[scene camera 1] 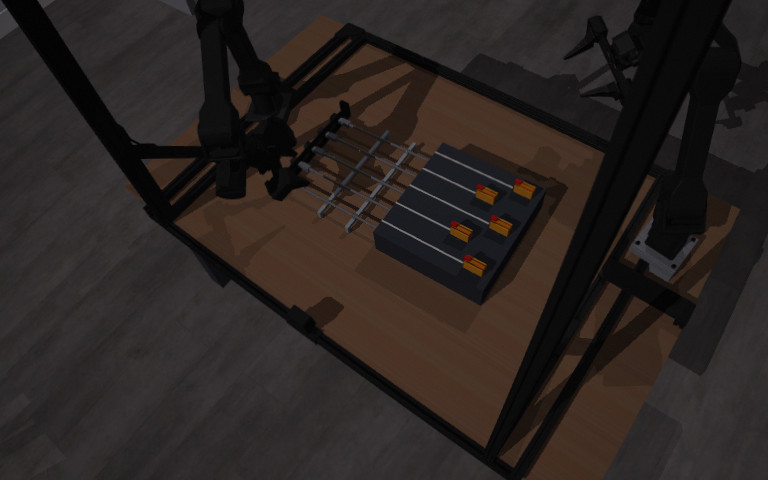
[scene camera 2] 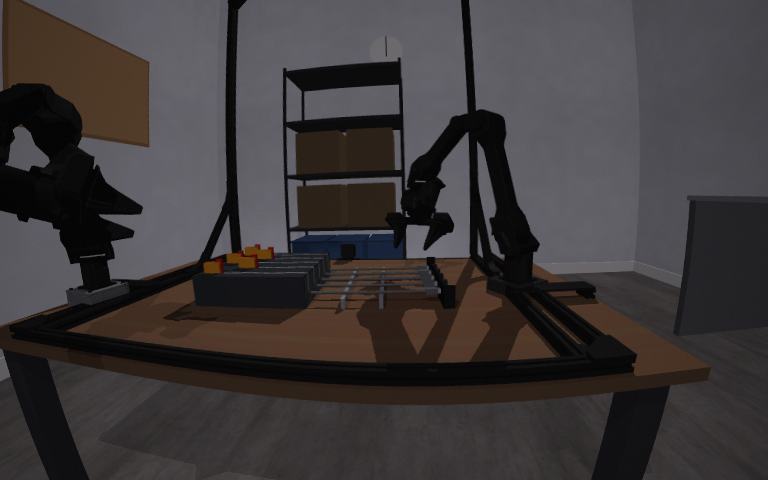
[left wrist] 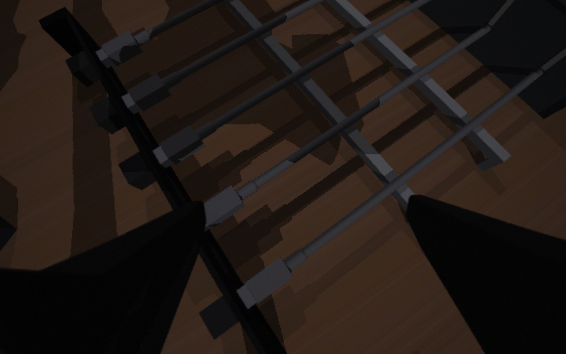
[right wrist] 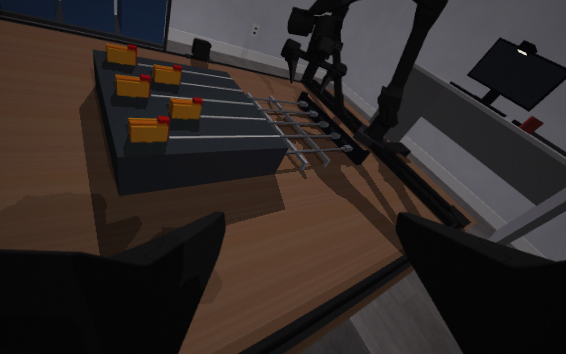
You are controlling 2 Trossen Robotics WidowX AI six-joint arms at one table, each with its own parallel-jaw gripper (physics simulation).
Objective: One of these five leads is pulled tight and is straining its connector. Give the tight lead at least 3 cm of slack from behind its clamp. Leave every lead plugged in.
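Where they show: left gripper, between the fingertips: [scene camera 1: 302, 169] [scene camera 2: 409, 248] [left wrist: 306, 208] [right wrist: 305, 89]; right gripper, between the fingertips: [scene camera 1: 572, 77] [scene camera 2: 137, 223] [right wrist: 310, 221]; left arm's base, origin of its link: [scene camera 1: 268, 105] [scene camera 2: 517, 279] [right wrist: 373, 135]; right arm's base, origin of its link: [scene camera 1: 665, 241] [scene camera 2: 97, 286].
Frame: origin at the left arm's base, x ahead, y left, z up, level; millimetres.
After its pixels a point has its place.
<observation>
Five grey leads run side by side from plugs on a black rail [scene camera 1: 344, 107] {x 201, y -9, z 16 mm} [scene camera 2: 448, 296] {x 201, y 9, z -2 mm} [left wrist: 262, 325] {x 93, y -240, z -8 mm} [right wrist: 360, 155] {x 206, y -2, z 1 mm} to a dark block [scene camera 1: 424, 266] {x 441, y -420, z 10 mm} [scene camera 2: 249, 291] {x 555, y -169, z 8 mm} [right wrist: 200, 167] {x 588, y -185, z 11 mm}. Several orange clamps with red tops, such as the nearest clamp [scene camera 1: 474, 265] {x 538, y -434, z 59 mm} and the farthest clamp [right wrist: 121, 54] {x 544, y -423, z 56 mm}, sit on the block. All the plugs appear seated; I cannot tell which lead is tight. My left gripper [scene camera 2: 411, 247] {x 154, y -232, z 51 mm} [left wrist: 306, 208] {x 154, y -232, z 51 mm} is open and empty above the rail end; in its wrist view the nearest lead [left wrist: 350, 218] {x 172, y -257, z 0 mm} crosses between the fingertips. My right gripper [scene camera 1: 574, 76] {x 710, y -26, z 168 mm} [scene camera 2: 137, 220] {x 710, y -26, z 168 mm} [right wrist: 310, 221] {x 710, y -26, z 168 mm} is open, away from the block.
Two pale crossbars [scene camera 1: 321, 213] {x 201, y -303, z -9 mm} [scene camera 1: 348, 228] {x 268, y -335, z -9 mm} run across the leads between rail and block. A black frame borders the wooden table [scene camera 1: 362, 316] {x 329, y -526, z -27 mm}. A dark upright post stands at the right in scene camera 1. A shelf unit [scene camera 2: 286, 169] stands behind the table.
</observation>
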